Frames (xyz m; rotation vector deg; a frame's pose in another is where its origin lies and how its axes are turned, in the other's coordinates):
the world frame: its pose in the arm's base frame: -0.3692 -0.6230 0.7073 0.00 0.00 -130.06
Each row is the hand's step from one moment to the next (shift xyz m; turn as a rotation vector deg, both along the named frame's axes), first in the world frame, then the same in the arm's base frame.
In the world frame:
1: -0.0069 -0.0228 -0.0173 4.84 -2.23 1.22
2: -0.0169 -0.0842 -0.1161 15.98 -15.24 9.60
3: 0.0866 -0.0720 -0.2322 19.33 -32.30 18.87
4: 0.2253 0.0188 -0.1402 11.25 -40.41 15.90
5: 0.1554 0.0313 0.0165 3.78 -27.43 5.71
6: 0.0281 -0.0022 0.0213 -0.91 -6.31 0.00
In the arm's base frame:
1: -0.0130 0.0200 -0.0173 -4.82 -2.27 1.22
2: -0.0536 0.0671 -0.1161 -21.95 -2.42 9.60
3: -0.1108 -0.0199 -0.2322 -37.16 5.99 18.87
4: -0.1306 -0.1845 -0.1402 -38.17 17.40 15.90
5: -0.0761 -0.1391 0.0165 -23.43 14.76 5.71
6: -0.0198 -0.0201 0.0213 -4.24 4.76 0.00

